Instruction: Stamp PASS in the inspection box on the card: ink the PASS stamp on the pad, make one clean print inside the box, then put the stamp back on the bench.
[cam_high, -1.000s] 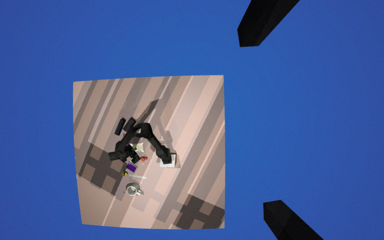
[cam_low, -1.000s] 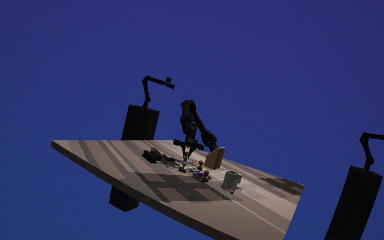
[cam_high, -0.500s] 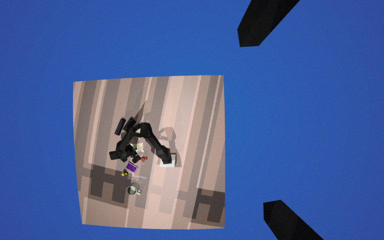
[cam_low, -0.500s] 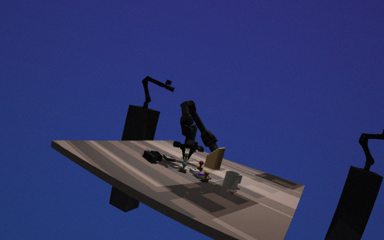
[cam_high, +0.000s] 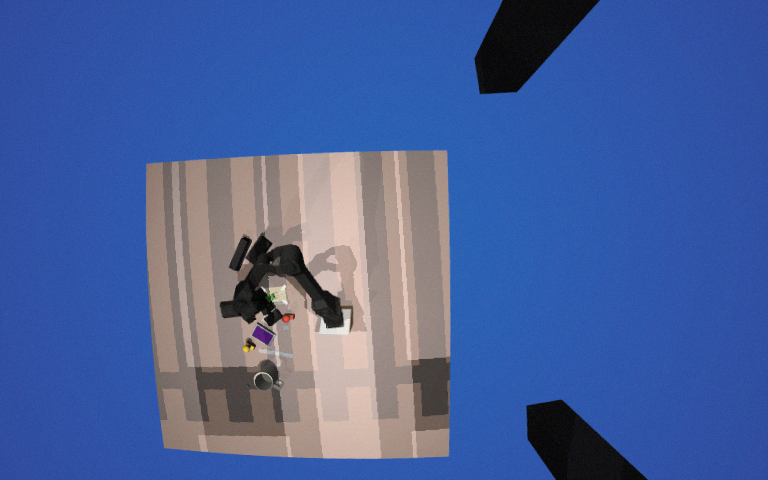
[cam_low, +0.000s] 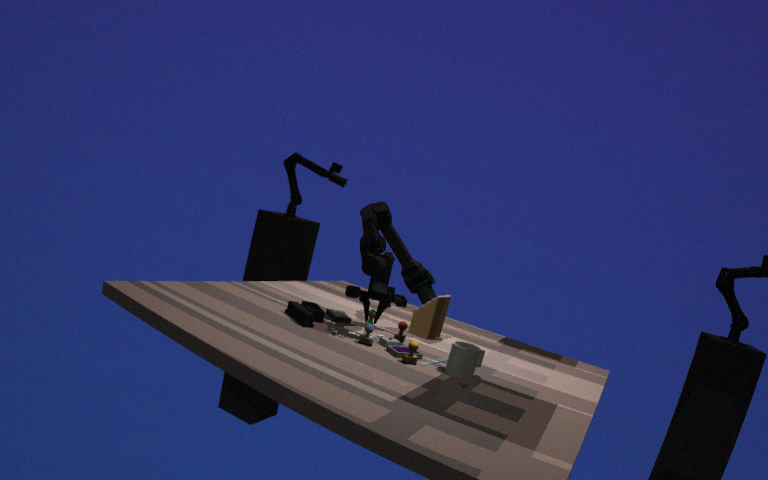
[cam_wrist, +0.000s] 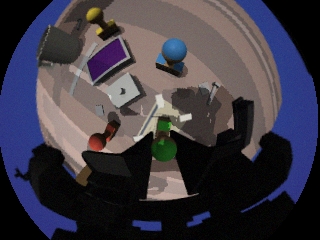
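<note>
Right now the pale card is 1 cm behind my gripper tip, 1 cm to the right of it and 4 cm below it. From my gripper tip the other things lie so: green-knobbed stamp right at my gripper tip; red-knobbed stamp 6 cm behind, 8 cm to the left, 2 cm below; blue-knobbed stamp 10 cm ahead, 4 cm to the left, 2 cm below.
</note>
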